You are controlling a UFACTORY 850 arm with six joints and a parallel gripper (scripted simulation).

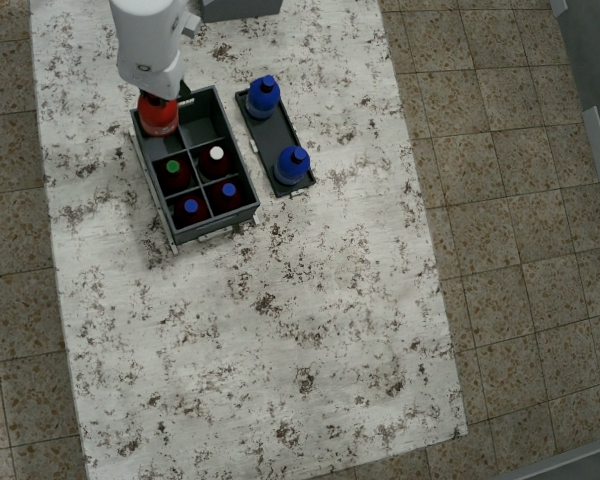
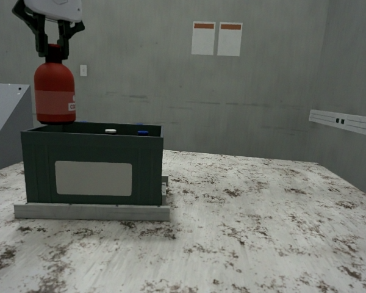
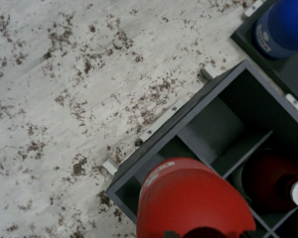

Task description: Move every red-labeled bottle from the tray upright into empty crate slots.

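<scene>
The red-labeled bottle is 70 mm below my hand. Round my hand: tray (320 mm below, 270 mm to the left, 20 mm behind); blue bottle (250 mm below, 230 mm to the left, 110 mm behind); dark crate (250 mm below, 70 mm to the left, 70 mm ahead).
</scene>
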